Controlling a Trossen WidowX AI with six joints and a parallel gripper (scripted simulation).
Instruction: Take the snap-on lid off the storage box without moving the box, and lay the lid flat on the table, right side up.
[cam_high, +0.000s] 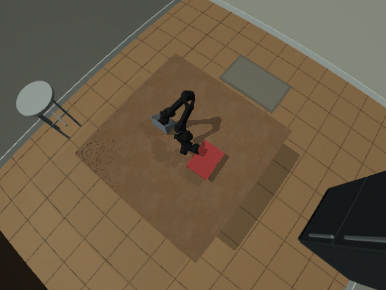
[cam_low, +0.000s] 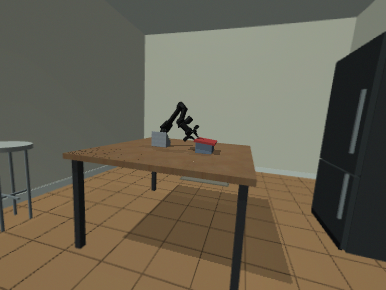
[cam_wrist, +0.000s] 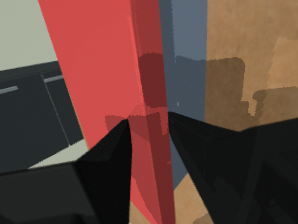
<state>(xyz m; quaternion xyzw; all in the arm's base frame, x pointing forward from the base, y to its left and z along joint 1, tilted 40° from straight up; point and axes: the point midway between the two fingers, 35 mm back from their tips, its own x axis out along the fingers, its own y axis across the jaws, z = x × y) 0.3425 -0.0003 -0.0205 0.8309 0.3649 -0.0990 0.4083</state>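
The red lid lies 80 mm ahead of my gripper tip and 10 mm to the left of it. From my gripper tip the other things lie so: storage box: 70 mm ahead, 50 mm below, 10 mm to the left.
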